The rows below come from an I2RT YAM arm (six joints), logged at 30 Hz.
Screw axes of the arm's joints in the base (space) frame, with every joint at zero. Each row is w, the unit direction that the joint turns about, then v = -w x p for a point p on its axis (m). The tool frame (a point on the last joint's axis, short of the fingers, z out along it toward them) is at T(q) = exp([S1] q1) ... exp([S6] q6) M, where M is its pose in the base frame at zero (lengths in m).
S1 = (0, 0, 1, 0, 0, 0)
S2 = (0, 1, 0, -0.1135, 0, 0.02)
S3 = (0, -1, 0, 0.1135, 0, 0.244)
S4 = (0, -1, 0, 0.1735, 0, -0.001)
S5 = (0, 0, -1, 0, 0.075, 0)
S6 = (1, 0, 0, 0, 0.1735, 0)
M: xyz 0.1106 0 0.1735 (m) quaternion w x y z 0.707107 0 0.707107 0
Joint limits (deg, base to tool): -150..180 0..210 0..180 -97..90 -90..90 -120..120
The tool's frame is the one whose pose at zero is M.
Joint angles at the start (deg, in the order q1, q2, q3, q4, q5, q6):
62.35 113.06 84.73 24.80 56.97 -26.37
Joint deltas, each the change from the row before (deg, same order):
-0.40 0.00 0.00 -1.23 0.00 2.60
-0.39 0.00 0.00 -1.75 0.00 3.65
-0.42 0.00 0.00 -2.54 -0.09 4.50
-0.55 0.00 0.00 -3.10 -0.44 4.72
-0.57 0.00 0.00 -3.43 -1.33 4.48
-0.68 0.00 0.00 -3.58 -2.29 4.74
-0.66 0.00 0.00 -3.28 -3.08 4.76
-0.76 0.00 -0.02 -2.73 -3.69 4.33
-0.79 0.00 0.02 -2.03 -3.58 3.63
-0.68 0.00 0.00 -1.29 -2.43 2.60
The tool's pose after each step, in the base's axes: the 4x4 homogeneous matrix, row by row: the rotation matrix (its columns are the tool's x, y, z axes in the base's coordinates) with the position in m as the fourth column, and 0 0 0 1 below. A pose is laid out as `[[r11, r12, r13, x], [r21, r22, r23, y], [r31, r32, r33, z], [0, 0, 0, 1]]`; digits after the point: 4 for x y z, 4 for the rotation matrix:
[[-0.0002, -0.0964, 0.9953, 0.2429], [-0.4675, 0.8799, 0.0851, 0.3925], [-0.8840, -0.4653, -0.0452, 0.2852], [0, 0, 0, 1]]
[[-0.0223, -0.0961, 0.9951, 0.2455], [-0.4349, 0.8972, 0.0769, 0.3906], [-0.9002, -0.4310, -0.0618, 0.2824], [0, 0, 0, 1]]
[[-0.0518, -0.0968, 0.9940, 0.2481], [-0.3987, 0.9145, 0.0683, 0.3883], [-0.9156, -0.3928, -0.0859, 0.2783], [0, 0, 0, 1]]
[[-0.0861, -0.0996, 0.9913, 0.2513], [-0.3656, 0.9287, 0.0616, 0.3854], [-0.9268, -0.3571, -0.1164, 0.2732], [0, 0, 0, 1]]
[[-0.1221, -0.1150, 0.9858, 0.2544], [-0.3397, 0.9381, 0.0674, 0.3825], [-0.9326, -0.3266, -0.1536, 0.2676], [0, 0, 0, 1]]
[[-0.1633, -0.1409, 0.9765, 0.2578], [-0.3102, 0.9469, 0.0848, 0.3793], [-0.9365, -0.2891, -0.1983, 0.2616], [0, 0, 0, 1]]
[[-0.2081, -0.1745, 0.9624, 0.2609], [-0.2752, 0.9547, 0.1136, 0.3765], [-0.9386, -0.2412, -0.2467, 0.2559], [0, 0, 0, 1]]
[[-0.2554, -0.2109, 0.9436, 0.2643], [-0.2389, 0.9594, 0.1498, 0.3735], [-0.9369, -0.1872, -0.2954, 0.2509], [0, 0, 0, 1]]
[[-0.2997, -0.2407, 0.9232, 0.2681], [-0.2036, 0.9615, 0.1846, 0.3705], [-0.9321, -0.1326, -0.3372, 0.2471], [0, 0, 0, 1]]
[[-0.3330, -0.2542, 0.9080, 0.2714], [-0.1754, 0.9629, 0.2052, 0.3678], [-0.9265, -0.0910, -0.3652, 0.2447], [0, 0, 0, 1]]

